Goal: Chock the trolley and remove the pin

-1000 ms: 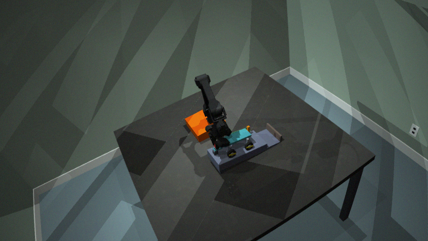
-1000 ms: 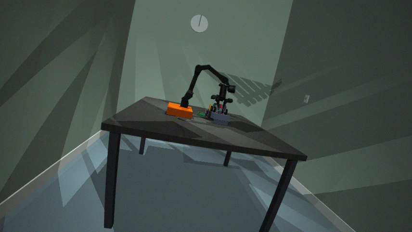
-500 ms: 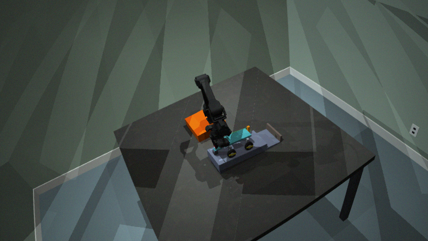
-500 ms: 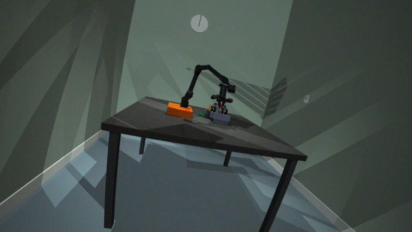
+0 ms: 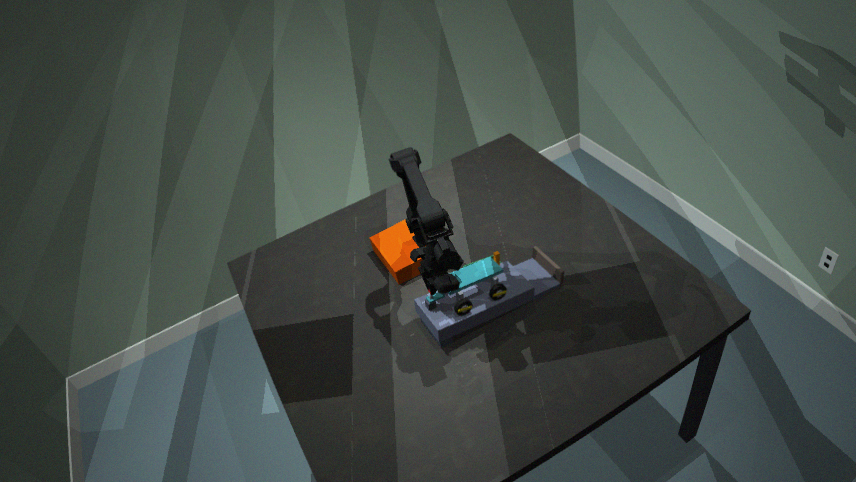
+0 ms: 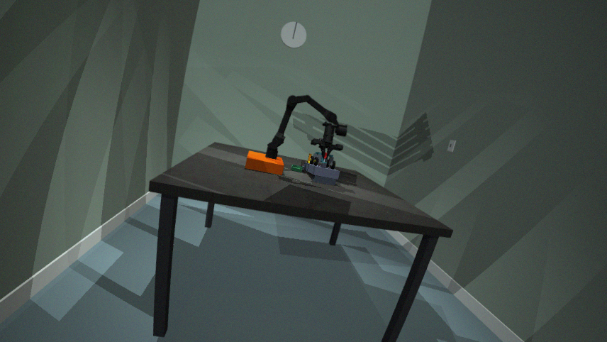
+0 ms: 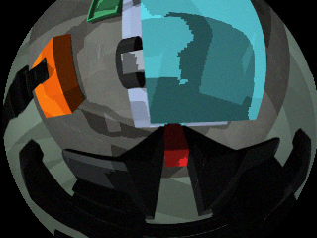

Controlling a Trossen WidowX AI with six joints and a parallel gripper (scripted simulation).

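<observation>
Now: gripper tip 22 cm to the right of the green tray, 15 cm above it and 12 cm past it. The rest, counted from my gripper tip: teal-topped trolley: 12 cm to the left, 3 cm below, 2 cm ahead; grey ramp: 12 cm to the left, 9 cm below, 2 cm ahead; red-headed stop pin: right at my gripper tip.
</observation>
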